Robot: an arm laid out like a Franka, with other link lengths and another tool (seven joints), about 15 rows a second.
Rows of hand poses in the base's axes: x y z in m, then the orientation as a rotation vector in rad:
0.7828, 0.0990, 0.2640, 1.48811, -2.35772, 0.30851
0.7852, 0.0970, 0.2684, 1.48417, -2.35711, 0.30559
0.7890, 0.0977, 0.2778, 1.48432, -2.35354, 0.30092
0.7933, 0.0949, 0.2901, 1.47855, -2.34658, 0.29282
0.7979, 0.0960, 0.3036, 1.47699, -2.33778, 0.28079
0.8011, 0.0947, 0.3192, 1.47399, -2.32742, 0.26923
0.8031, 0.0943, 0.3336, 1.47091, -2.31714, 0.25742
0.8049, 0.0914, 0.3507, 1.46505, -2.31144, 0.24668
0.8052, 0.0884, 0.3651, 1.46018, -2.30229, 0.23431
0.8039, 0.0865, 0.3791, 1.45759, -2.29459, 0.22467
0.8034, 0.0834, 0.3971, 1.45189, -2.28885, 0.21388
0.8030, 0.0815, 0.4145, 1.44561, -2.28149, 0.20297
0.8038, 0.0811, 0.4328, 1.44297, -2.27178, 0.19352
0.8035, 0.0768, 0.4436, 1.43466, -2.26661, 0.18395
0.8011, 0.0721, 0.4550, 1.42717, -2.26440, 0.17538
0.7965, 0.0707, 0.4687, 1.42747, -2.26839, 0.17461
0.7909, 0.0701, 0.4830, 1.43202, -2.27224, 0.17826
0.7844, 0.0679, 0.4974, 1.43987, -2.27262, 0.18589
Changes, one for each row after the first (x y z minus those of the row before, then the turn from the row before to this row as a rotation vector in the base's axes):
0.0024, -0.0020, 0.0044, -0.00018, 0.00301, -0.00270
0.0038, 0.0007, 0.0094, 0.00087, 0.00469, 0.00052
0.0043, -0.0028, 0.0123, -0.00104, 0.01062, -0.00271
0.0046, 0.0011, 0.0135, 0.00182, 0.01240, -0.00003
0.0032, -0.0013, 0.0156, 0.00037, 0.01381, -0.00040
0.0020, -0.0004, 0.0144, 0.00057, 0.01388, -0.00051
0.0018, -0.0029, 0.0171, 0.00105, 0.01087, -0.00350
0.0003, -0.0030, 0.0144, 0.00083, 0.01384, -0.00206
-0.0013, -0.0019, 0.0140, 0.00090, 0.01081, -0.00067
-0.0005, -0.0031, 0.0180, 0.00123, 0.01084, -0.00342
-0.0004, -0.0019, 0.0174, 0.00041, 0.01230, -0.00330
0.0008, -0.0004, 0.0183, 0.00006, 0.01224, -0.00003
-0.0003, -0.0043, 0.0108, -0.00014, 0.01072, -0.00509
-0.0024, -0.0047, 0.0114, 0.00091, 0.00777, -0.00540
-0.0046, -0.0014, 0.0137, 0.00224, -0.00281, -0.00126
-0.0056, -0.0006, 0.0143, 0.00137, -0.00596, 0.00219
-0.0065, -0.0022, 0.0144, -0.00102, -0.00611, 0.00604

